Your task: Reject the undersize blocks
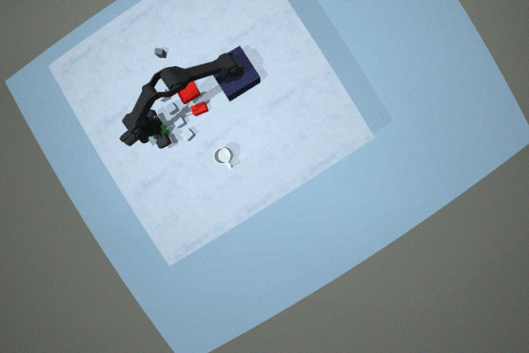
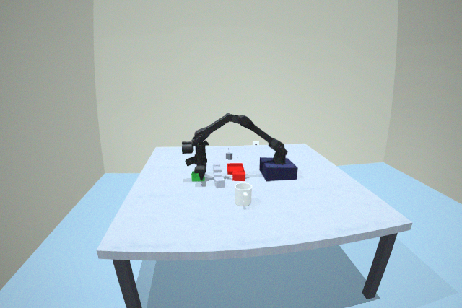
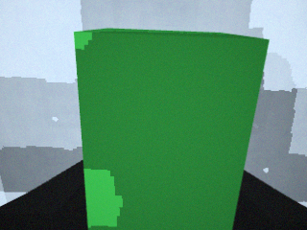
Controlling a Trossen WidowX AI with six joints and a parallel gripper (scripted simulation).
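My gripper tip is 220 mm past the red reject tray and 120 mm to the left of it. Also, from my gripper tip: white mug: 180 mm behind, 300 mm to the left, 30 mm above; then green GO gauge: 10 mm behind, 20 mm above; then red block: 190 mm behind, 10 mm to the left, 10 mm above.
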